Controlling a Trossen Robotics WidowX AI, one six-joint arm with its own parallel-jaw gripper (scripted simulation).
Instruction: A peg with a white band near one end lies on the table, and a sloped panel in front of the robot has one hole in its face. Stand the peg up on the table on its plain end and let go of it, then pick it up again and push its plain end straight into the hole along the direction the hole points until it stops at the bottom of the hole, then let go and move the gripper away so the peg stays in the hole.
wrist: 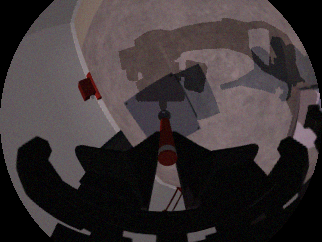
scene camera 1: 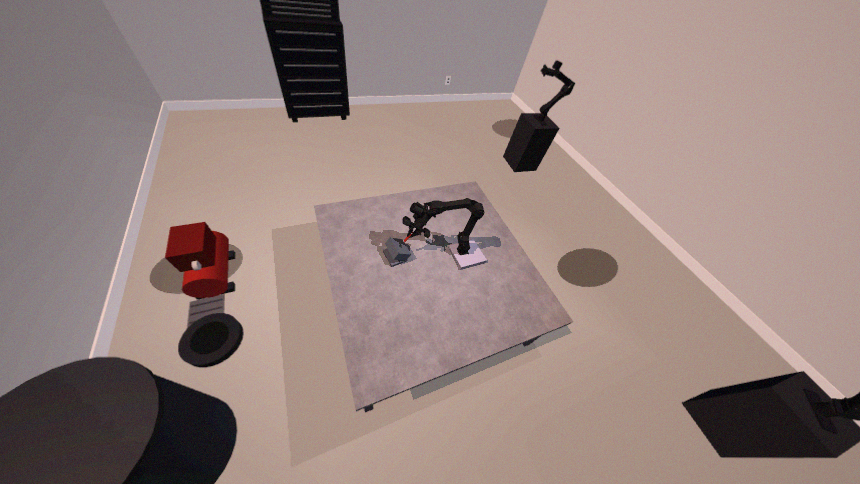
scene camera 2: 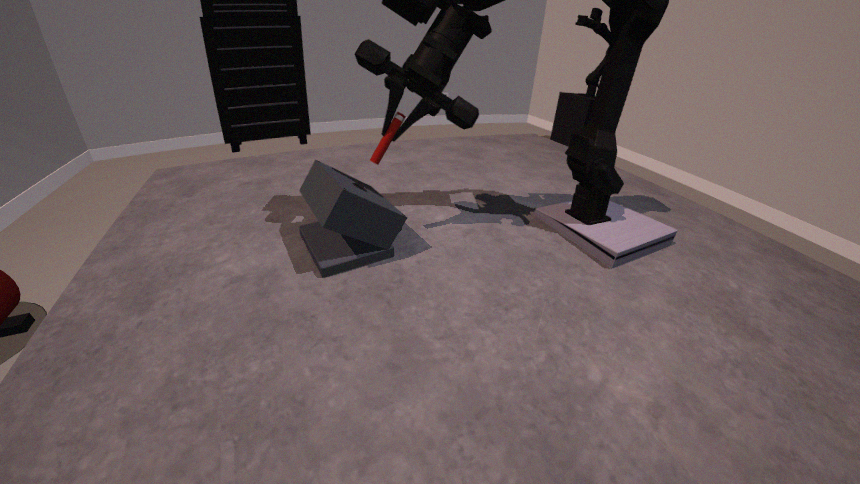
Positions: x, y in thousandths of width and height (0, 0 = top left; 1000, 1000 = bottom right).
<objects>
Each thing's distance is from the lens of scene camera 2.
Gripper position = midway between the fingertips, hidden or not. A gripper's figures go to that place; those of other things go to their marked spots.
my gripper (scene camera 2: 451, 286): 0.48 m
sloped panel (scene camera 2: 427, 447): 0.43 m
grey base plate (scene camera 2: 388, 524): 0.47 m
</objects>
